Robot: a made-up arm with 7 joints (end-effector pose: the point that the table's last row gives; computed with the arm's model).
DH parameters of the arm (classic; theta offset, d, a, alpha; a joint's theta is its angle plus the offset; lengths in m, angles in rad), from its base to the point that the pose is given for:
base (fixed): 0 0 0 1.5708
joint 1: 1.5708 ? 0 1.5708
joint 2: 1.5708 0 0 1.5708
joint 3: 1.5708 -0.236 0 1.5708
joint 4: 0 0 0 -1.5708
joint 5: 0 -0.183 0 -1.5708
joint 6: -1.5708 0 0 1.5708
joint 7: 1.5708 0 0 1.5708
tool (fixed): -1.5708 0 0 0
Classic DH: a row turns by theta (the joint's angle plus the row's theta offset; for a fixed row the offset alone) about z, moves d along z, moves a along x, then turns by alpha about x.
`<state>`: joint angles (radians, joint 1 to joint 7).
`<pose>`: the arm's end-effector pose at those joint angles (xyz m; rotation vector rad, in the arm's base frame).
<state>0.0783 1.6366 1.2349 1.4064 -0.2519 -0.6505 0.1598</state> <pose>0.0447 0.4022 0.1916 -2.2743 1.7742 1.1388</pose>
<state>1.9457 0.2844 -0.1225 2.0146 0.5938 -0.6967 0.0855</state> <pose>0.0858 0.1728 0.2100 0.3580 1.6632 0.3430</pose>
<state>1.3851 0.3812 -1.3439 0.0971 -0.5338 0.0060 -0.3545</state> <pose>0.3885 0.2875 -0.0689 1.6793 -0.9581 -1.2479</pose>
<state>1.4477 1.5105 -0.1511 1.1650 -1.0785 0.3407 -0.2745</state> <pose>0.0639 0.4542 0.1596 2.8097 -0.5349 0.2891</pose>
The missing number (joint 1, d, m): -0.148
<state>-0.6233 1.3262 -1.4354 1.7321 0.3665 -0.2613 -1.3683</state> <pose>-0.1108 0.3051 -0.1958 0.5222 -0.6234 -0.6928</pose>
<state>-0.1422 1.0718 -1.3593 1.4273 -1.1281 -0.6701 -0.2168</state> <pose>-0.0022 0.2935 -0.2835 -0.8228 -0.9576 -2.3800</pose>
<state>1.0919 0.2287 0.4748 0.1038 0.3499 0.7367 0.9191</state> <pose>0.3674 0.2512 -0.1717 -1.3669 -0.8390 0.3979</pose>
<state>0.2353 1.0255 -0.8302 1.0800 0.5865 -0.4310 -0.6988</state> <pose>0.1686 0.3617 -0.2362 0.7914 -1.4255 -0.1810</pose>
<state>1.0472 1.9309 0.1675 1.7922 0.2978 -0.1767 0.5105</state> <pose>0.0041 0.3208 0.2009 1.8336 -1.6628 -1.3428</pose>
